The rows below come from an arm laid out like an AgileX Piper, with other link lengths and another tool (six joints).
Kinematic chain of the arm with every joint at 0, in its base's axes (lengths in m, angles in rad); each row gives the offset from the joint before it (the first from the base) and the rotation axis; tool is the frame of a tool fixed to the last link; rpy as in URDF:
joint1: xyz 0 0 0.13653 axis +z
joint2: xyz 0 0 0 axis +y
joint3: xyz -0.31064 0 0.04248 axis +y
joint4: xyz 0.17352 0 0.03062 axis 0.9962 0 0.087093
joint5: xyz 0 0 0 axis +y
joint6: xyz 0.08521 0 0.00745 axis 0.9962 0 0.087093
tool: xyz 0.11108 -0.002 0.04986 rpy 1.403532 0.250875 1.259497
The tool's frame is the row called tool.
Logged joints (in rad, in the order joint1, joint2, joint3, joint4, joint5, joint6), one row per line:
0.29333, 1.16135, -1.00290, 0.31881, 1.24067, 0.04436
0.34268, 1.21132, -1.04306, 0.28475, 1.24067, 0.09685
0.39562, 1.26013, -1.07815, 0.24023, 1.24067, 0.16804
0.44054, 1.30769, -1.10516, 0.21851, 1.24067, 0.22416
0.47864, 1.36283, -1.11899, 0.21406, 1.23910, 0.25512
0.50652, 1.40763, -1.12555, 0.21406, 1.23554, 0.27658
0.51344, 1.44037, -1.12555, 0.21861, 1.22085, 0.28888
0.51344, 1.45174, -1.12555, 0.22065, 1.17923, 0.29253
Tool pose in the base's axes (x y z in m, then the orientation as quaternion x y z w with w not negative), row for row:
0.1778, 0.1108, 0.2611, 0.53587, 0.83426, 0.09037, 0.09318
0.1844, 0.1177, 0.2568, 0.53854, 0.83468, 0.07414, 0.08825
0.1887, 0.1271, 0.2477, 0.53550, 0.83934, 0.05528, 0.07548
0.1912, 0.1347, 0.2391, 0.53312, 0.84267, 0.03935, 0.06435
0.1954, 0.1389, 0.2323, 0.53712, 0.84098, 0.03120, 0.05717
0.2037, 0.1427, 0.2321, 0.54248, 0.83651, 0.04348, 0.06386
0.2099, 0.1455, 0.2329, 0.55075, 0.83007, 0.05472, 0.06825
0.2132, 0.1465, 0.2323, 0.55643, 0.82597, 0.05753, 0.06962
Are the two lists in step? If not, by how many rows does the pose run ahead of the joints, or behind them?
The pose runs 2 rows ahead of the joints: the pose in row i belongs to the joints in row i + 2.
